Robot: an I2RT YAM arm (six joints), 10 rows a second.
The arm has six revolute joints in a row. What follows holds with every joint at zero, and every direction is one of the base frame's. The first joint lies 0.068 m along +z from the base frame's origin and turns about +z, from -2.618 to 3.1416 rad. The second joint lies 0.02 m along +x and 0.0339 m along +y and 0.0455 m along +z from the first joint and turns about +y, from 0 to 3.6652 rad. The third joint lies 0.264 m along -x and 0.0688 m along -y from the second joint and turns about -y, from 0 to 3.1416 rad. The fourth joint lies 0.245 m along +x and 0.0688 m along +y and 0.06 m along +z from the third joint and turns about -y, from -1.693 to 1.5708 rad. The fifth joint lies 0.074 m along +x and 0.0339 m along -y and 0.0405 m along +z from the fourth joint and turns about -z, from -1.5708 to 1.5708 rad. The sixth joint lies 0.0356 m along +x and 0.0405 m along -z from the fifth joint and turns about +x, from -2.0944 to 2.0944 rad. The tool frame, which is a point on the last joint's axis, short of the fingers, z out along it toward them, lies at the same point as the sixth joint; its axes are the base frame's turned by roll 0, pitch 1.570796 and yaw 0 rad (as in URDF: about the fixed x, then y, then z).
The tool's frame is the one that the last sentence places.
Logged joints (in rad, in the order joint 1, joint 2, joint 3, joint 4, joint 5, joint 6), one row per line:
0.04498, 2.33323, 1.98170, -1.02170, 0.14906, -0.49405
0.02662, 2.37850, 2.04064, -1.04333, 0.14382, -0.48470
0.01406, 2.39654, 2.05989, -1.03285, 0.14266, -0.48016
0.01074, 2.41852, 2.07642, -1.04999, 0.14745, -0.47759
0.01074, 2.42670, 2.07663, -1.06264, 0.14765, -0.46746
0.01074, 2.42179, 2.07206, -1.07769, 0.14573, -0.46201
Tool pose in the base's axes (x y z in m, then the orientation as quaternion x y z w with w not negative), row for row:
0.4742, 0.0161, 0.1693, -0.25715, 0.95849, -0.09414, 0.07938
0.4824, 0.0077, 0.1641, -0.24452, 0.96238, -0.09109, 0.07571
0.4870, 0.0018, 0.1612, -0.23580, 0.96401, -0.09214, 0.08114
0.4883, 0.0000, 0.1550, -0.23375, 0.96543, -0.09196, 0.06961
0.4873, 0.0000, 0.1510, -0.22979, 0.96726, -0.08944, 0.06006
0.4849, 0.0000, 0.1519, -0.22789, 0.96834, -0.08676, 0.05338
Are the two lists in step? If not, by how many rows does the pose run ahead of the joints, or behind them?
They are in step.
